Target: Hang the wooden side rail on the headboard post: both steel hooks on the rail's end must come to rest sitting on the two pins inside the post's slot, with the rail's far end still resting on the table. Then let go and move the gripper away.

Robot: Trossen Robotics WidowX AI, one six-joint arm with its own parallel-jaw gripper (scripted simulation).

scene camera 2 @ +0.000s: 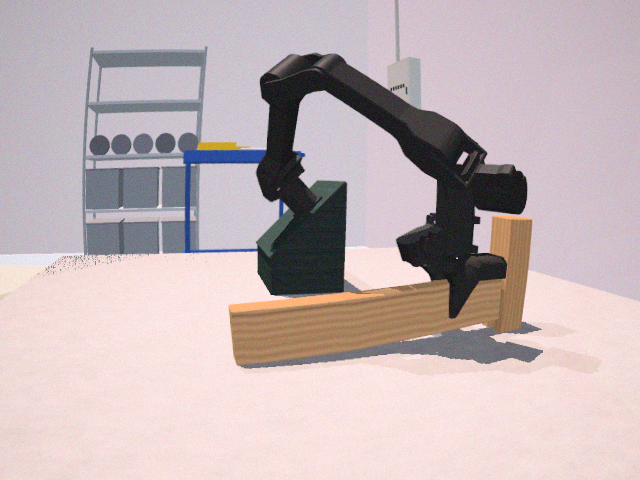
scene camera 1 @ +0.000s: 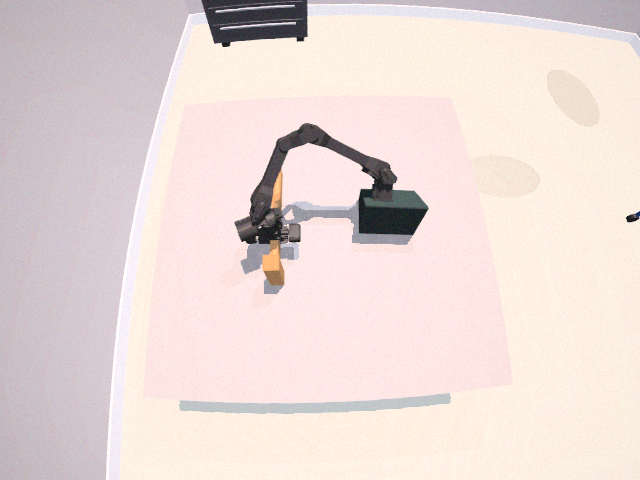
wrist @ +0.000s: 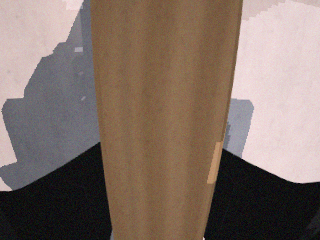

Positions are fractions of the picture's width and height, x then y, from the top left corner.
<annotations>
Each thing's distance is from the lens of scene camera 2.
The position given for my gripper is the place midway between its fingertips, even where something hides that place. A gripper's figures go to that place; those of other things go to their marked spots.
my gripper (scene camera 2: 0.70, 0.66): 65 cm
wooden side rail (scene camera 2: 0.45, 0.69): 54 cm
headboard post (scene camera 2: 0.80, 0.49): 68 cm
The marked spots on the headboard post and the wooden side rail are 35 cm apart.
</annotations>
